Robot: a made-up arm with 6 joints.
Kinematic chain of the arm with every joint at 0, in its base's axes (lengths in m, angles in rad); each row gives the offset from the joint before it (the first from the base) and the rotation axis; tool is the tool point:
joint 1: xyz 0 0 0.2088 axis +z
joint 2: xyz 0 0.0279 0 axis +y
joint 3: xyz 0 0 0.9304 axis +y
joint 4: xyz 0 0 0.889 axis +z
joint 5: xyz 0 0 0 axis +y
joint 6: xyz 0 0 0.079 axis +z
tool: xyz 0 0 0
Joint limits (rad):
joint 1: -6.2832..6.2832
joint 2: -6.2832..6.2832
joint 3: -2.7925..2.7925
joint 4: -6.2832..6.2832
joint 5: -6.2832..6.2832
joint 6: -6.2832..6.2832
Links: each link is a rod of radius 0.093 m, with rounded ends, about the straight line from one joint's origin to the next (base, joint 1, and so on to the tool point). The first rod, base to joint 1, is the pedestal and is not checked.
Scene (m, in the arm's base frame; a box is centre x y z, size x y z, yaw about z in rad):
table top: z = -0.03
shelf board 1: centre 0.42 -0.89 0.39 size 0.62 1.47 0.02 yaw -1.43
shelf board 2: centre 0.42 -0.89 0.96 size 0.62 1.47 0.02 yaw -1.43
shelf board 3: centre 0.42 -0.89 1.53 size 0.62 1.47 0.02 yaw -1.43
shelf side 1: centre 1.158 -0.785 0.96 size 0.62 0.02 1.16 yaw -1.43
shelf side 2: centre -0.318 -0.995 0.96 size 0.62 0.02 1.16 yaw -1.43
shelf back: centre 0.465 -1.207 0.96 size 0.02 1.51 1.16 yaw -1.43
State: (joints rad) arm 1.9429 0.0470 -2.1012 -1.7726 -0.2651 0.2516
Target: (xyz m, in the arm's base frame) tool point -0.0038 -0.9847 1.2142
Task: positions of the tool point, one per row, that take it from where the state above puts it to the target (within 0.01 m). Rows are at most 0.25 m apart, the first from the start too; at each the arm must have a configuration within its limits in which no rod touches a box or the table.
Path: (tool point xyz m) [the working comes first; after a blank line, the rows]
Joints at the target: 1.6173 -0.0232 -1.4744 -1.7850 -0.2849 0.2516
Straight joint move there: touches shelf board 2.

1: 0.2388 -0.5721 0.7192
2: 0.1962 -0.3908 0.6933
3: 0.1048 -0.4385 0.8660
4: -0.0026 -0.4257 1.0423
5: -0.0939 -0.3494 1.2142
6: -0.0858 -0.5501 1.2594
7: -0.0565 -0.7659 1.2605
8: -0.0038 -0.9847 1.2142

